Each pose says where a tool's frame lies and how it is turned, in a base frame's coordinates. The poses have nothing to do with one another.
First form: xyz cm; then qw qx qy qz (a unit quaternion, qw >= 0).
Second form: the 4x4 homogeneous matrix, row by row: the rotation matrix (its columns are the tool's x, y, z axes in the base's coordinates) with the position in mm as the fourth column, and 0 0 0 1 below. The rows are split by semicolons. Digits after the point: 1 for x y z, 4 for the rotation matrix.
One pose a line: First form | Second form
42.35, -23.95, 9.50, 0.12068, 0.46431, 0.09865, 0.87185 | -0.5397, -0.1188, 0.8334, 423.5; 0.3020, -0.9514, 0.0600, -239.5; 0.7858, 0.2841, 0.5494, 95.0; 0, 0, 0, 1
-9.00, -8.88, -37.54, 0.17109, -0.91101, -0.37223, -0.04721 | 0.7184, 0.6944, -0.0414, -90.0; 0.6621, -0.6643, 0.3469, -88.8; 0.2134, -0.2766, -0.9370, -375.4; 0, 0, 0, 1
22.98, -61.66, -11.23, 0.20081, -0.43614, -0.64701, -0.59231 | -0.5389, 0.8023, 0.2568, 229.8; 0.3265, -0.0821, 0.9416, -616.6; 0.7765, 0.5913, -0.2177, -112.3; 0, 0, 0, 1
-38.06, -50.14, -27.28, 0.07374, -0.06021, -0.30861, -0.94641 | -0.9819, 0.1767, 0.0685, -380.6; -0.1024, -0.7986, 0.5930, -501.4; 0.1595, 0.5753, 0.8023, -272.8; 0, 0, 0, 1
